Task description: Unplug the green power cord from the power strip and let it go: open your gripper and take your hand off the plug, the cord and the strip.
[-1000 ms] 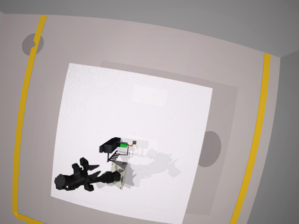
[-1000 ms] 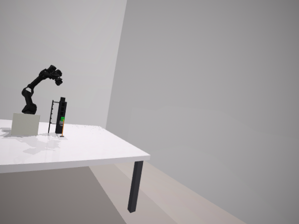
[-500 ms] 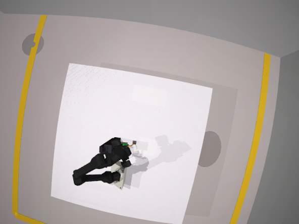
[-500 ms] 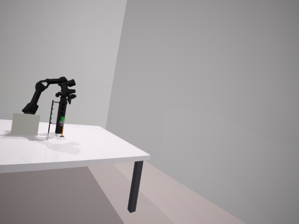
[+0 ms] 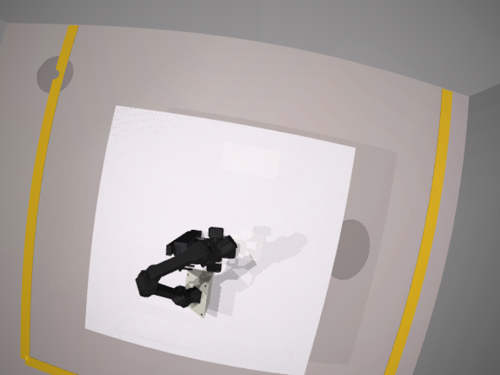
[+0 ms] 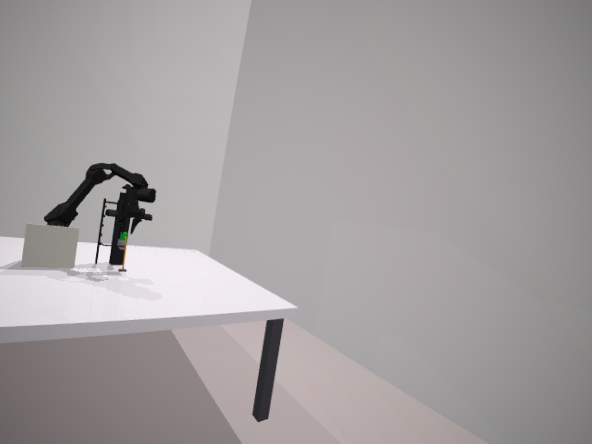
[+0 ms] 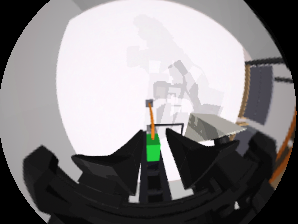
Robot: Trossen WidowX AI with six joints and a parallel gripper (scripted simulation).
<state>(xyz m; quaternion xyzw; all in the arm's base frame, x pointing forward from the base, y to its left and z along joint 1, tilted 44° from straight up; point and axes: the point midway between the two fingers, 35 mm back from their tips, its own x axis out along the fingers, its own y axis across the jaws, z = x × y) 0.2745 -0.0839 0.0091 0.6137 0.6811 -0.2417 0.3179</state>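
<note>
Now: gripper tip 70 mm to the right of the green plug, 10 mm past it and 10 mm above it.
</note>
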